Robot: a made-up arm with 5 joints.
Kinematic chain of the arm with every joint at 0, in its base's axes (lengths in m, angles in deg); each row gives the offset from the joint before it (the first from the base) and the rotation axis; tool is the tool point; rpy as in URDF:
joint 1: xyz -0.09 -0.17 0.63 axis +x
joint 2: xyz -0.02 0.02 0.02 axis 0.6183 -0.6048 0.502
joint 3: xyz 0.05 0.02 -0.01 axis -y
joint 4: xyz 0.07 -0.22 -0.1 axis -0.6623 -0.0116 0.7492
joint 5: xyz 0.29 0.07 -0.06 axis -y
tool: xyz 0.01 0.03 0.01 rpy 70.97 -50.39 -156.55
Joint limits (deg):
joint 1: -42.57..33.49
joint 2: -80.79..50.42
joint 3: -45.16..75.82
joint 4: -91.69..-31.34
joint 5: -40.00..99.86
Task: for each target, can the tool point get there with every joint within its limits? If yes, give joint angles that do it. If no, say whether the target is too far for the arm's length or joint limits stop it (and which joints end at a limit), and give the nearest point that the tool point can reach.
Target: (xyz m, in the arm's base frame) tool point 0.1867 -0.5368 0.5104
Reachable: yes | joints 25.66 -55.34 29.90 -39.78 77.65
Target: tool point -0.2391 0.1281 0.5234
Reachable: no: joint limits stop it (at a limit: joint 1, joint 3, joint 4, joint 5) | nearest point 0.1723 -0.0722 0.2918 | short by 0.513 m
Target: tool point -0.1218 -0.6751 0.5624
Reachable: yes | joints -16.61 -30.91 -34.69 -81.00 72.85
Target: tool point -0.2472 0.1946 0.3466
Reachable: no: joint limits stop it (at a limit: joint 1, joint 3, joint 4, joint 5) | nearest point 0.0963 -0.1385 0.2348 | short by 0.491 m
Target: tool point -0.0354 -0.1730 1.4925
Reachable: no: too far | nearest point 0.0989 -0.3240 1.1276 | short by 0.417 m
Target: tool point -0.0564 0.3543 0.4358
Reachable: no: joint limits stop it (at a limit: joint 1, joint 3, joint 4, joint 5) | nearest point 0.2695 0.0219 0.4495 | short by 0.466 m
